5 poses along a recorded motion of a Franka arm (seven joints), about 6.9 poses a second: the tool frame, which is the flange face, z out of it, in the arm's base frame.
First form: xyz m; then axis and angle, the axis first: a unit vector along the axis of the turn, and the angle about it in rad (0 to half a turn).
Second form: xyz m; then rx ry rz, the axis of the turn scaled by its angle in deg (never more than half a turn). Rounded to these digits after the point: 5 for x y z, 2 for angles.
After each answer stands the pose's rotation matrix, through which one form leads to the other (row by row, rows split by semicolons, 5 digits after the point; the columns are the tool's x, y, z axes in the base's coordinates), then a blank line. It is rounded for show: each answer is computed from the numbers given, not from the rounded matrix.
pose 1, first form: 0.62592 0.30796 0.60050 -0.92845 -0.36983 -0.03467 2.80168
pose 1, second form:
0.62592 0.30796 0.60050 -149.04 -59.37 -5.57
0.73194 0.67865 -0.06077; 0.65553 -0.67706 0.33446; 0.18584 -0.28464 -0.94045

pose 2, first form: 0.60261 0.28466 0.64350 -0.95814 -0.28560 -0.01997 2.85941
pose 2, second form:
0.60261 0.28466 0.64350 -156.97 -46.79 -3.27
0.83931 0.54203 -0.04201; 0.53091 -0.80054 0.27798; 0.11704 -0.25562 -0.95967

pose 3, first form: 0.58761 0.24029 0.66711 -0.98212 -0.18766 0.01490 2.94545
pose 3, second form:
0.58761 0.24029 0.66711 -165.74 -31.67 2.51
0.92980 0.36217 -0.06556; 0.36798 -0.91107 0.18586; 0.00759 -0.19694 -0.98039

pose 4, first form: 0.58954 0.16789 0.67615 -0.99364 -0.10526 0.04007 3.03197
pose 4, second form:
0.58954 0.16789 0.67615 -172.61 -18.29 6.96
0.97471 0.20417 -0.09091; 0.21294 -0.97190 0.10030; -0.06788 -0.11712 -0.99080

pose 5, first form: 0.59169 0.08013 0.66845 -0.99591 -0.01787 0.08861 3.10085
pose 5, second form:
0.59169 0.08013 0.66845 -176.94 -3.17 15.74
0.98366 0.03197 -0.17715; 0.03919 -0.99853 0.03740; -0.17569 -0.04373 -0.98347

